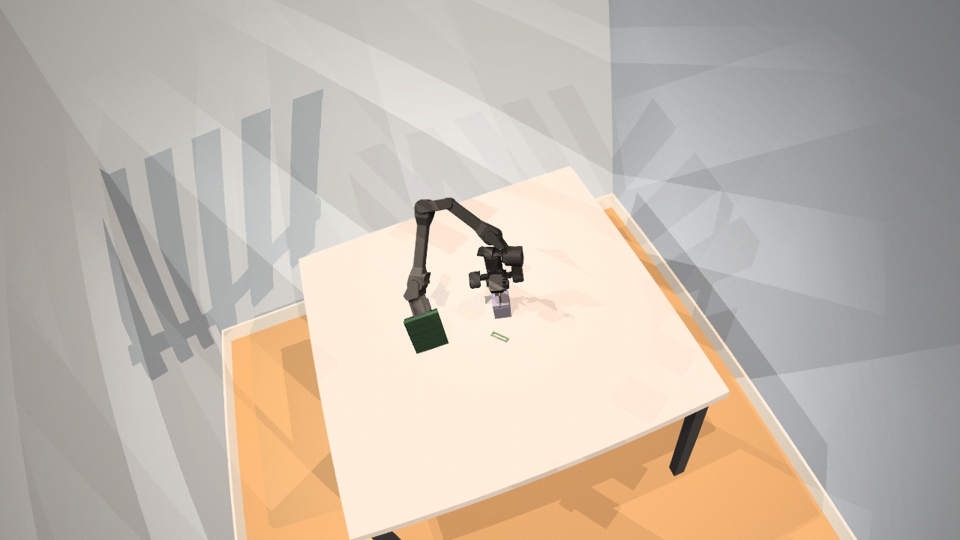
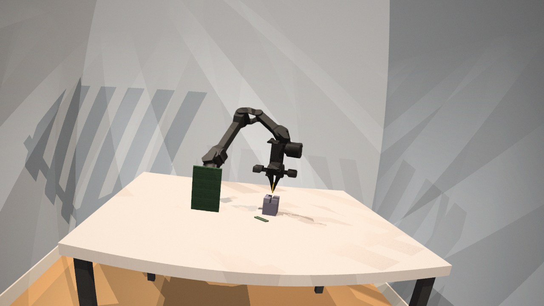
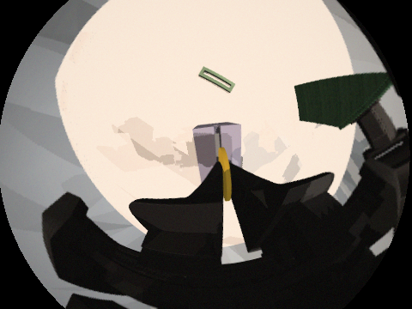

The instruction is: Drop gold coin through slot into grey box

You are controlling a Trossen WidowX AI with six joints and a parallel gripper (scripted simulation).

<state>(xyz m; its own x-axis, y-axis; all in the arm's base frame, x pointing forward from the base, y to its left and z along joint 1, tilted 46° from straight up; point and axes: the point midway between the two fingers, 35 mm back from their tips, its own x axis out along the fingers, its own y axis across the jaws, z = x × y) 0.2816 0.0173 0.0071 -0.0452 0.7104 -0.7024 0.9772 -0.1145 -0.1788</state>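
My gripper tip is now 10 mm below the gold coin.
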